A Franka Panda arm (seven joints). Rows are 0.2 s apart.
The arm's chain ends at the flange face. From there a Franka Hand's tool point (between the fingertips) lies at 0.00 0.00 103.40 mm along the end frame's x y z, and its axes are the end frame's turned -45 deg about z.
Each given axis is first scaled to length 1.
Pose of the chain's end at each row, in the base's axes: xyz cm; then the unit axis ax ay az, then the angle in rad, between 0 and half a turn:
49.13, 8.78, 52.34, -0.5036, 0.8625, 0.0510, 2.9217
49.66, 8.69, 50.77, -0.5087, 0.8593, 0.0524, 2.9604
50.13, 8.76, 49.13, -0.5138, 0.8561, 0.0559, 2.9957
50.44, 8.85, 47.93, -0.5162, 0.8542, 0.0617, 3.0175
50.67, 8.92, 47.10, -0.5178, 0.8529, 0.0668, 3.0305
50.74, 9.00, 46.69, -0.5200, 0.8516, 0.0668, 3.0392
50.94, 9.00, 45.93, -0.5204, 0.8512, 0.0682, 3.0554
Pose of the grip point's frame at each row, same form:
50.55, 10.81, 42.30, -0.7963, 0.6049, 0.0049, 2.8995
50.71, 10.56, 40.66, -0.7999, 0.6000, 0.0137, 2.9341
50.83, 10.52, 38.96, -0.8033, 0.5951, 0.0237, 2.9640
50.88, 10.60, 37.75, -0.8049, 0.5925, 0.0333, 2.9797
50.93, 10.69, 36.92, -0.8059, 0.5907, 0.0405, 2.9878
50.92, 10.72, 36.50, -0.8074, 0.5885, 0.0422, 2.9958
50.97, 10.66, 35.72, -0.8075, 0.5880, 0.0466, 3.0097

